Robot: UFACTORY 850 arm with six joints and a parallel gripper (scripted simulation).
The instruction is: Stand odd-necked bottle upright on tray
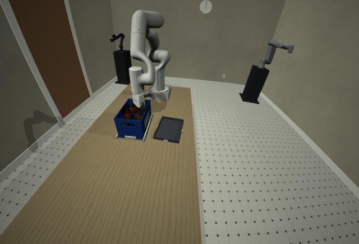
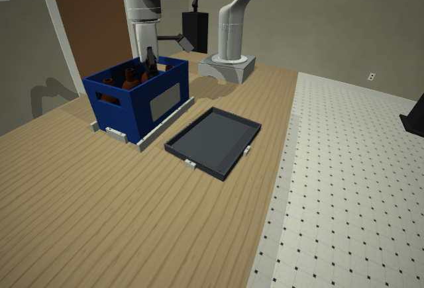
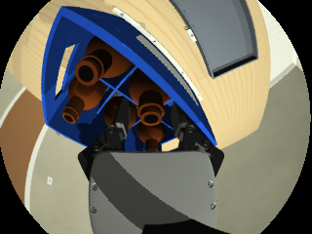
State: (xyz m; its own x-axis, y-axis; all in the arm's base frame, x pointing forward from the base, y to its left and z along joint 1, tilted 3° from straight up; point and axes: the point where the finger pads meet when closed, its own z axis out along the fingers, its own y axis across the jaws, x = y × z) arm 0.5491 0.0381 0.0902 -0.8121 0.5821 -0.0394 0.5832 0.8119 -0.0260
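Right now the bottle is 70 mm below my hand. Round my hand: dark grey tray: 220 mm to the left, 150 mm below, 30 mm behind; then blue crate: 70 mm below, 40 mm to the right, 10 mm ahead.
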